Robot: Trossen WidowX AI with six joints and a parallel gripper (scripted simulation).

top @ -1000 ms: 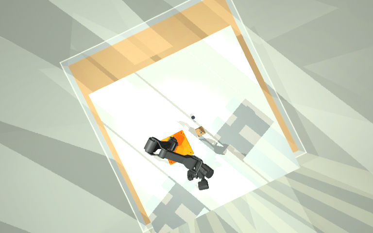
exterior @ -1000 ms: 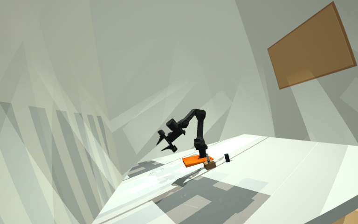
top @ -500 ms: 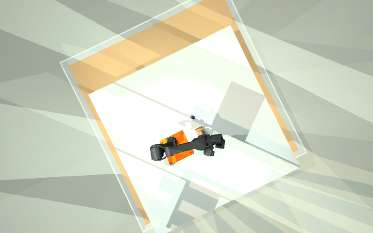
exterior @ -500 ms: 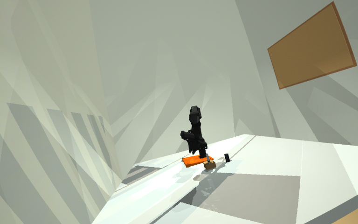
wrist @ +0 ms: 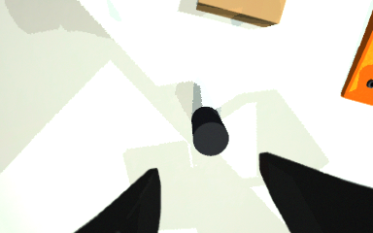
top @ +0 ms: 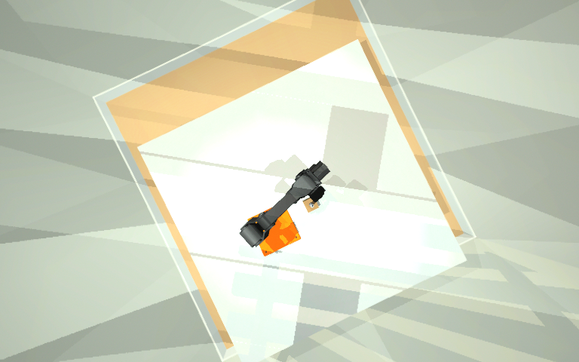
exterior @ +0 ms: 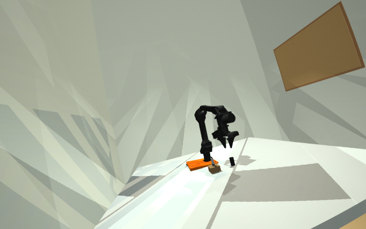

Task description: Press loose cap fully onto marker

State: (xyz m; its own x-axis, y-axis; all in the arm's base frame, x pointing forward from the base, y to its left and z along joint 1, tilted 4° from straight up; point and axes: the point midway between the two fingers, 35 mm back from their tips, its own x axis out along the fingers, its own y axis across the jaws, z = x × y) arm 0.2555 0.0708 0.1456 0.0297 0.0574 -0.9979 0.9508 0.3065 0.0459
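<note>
The marker cap is 9 cm below my gripper tip, 1 cm to the left of it and 1 cm behind it. The rest, counted from my gripper tip: holder block (12 cm to the right, 10 cm below, 2 cm behind).
</note>
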